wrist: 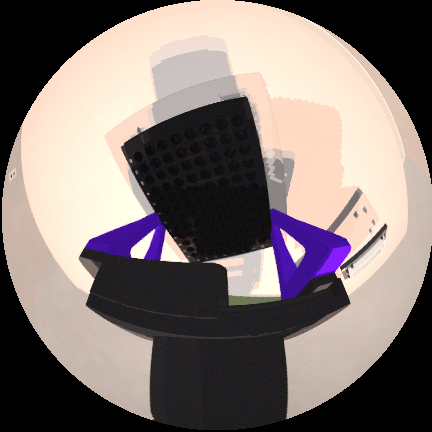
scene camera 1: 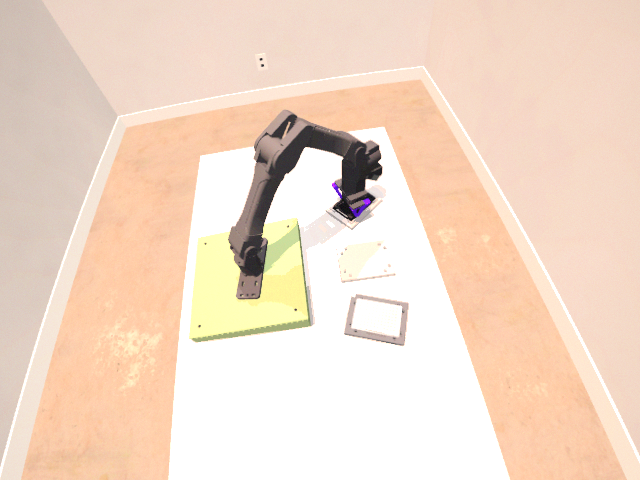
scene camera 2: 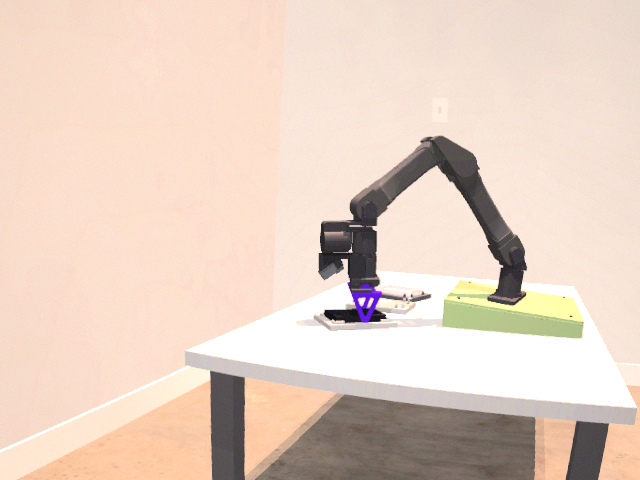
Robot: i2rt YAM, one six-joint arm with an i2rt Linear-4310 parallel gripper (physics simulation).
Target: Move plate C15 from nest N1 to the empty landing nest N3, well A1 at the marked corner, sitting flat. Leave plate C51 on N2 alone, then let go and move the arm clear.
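Plate C15 (scene camera 1: 342, 209) (scene camera 2: 341, 313) (wrist: 205, 181) is black with many wells and lies on the pale nest N1 (scene camera 1: 352, 224) (scene camera 2: 330, 324) at the far right of the table. My gripper (scene camera 1: 351, 204) (scene camera 2: 365, 310) (wrist: 217, 214) has purple fingers. It reaches straight down and is shut on the plate's two long sides, low at the nest. A pale flat nest with corner pegs (scene camera 1: 366, 260) lies empty nearer the front; I take it for N3. A white plate in a grey frame (scene camera 1: 376, 319), C51 on N2, lies beyond it.
The arm stands on a green base block (scene camera 1: 279, 294) (scene camera 2: 511, 314) at the left of the white table (scene camera 1: 330, 403) (scene camera 2: 413, 371). The two other nests show in the wrist view at the right edge (wrist: 362, 241).
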